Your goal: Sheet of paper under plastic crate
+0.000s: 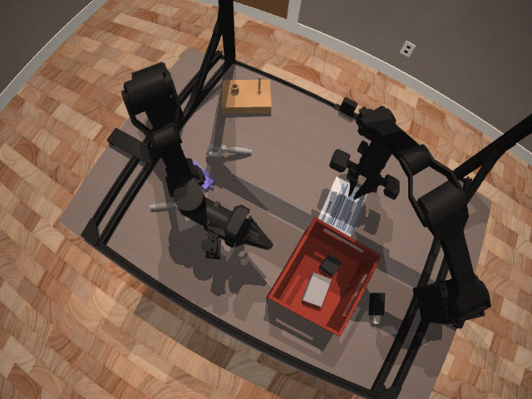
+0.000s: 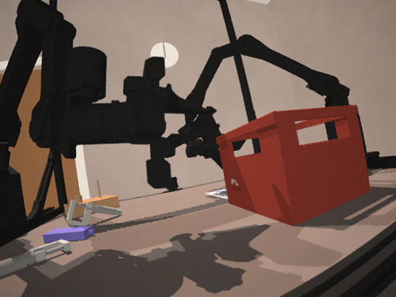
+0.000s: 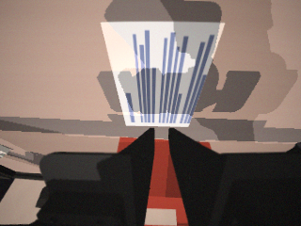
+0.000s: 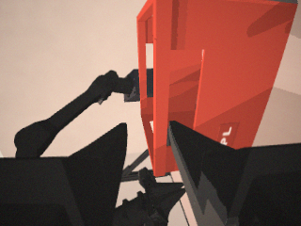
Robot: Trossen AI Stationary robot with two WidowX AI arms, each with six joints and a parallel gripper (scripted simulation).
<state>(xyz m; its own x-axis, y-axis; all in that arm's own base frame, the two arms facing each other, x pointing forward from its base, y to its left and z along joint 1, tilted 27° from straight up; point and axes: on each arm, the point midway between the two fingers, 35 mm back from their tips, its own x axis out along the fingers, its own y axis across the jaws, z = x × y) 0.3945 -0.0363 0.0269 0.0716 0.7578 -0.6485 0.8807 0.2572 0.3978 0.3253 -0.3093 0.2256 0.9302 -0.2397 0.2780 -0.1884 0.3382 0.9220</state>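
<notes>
Now: left hand 10 cm above the paper and 2 cm short of it. The rest, counted from my left hand: dark block: 19 cm ahead, 7 cm below, 6 cm to the left; then grey box: 26 cm ahead, 8 cm below, 7 cm to the left; then red plastic crate: 24 cm ahead, 5 cm to the left, 2 cm below.
</notes>
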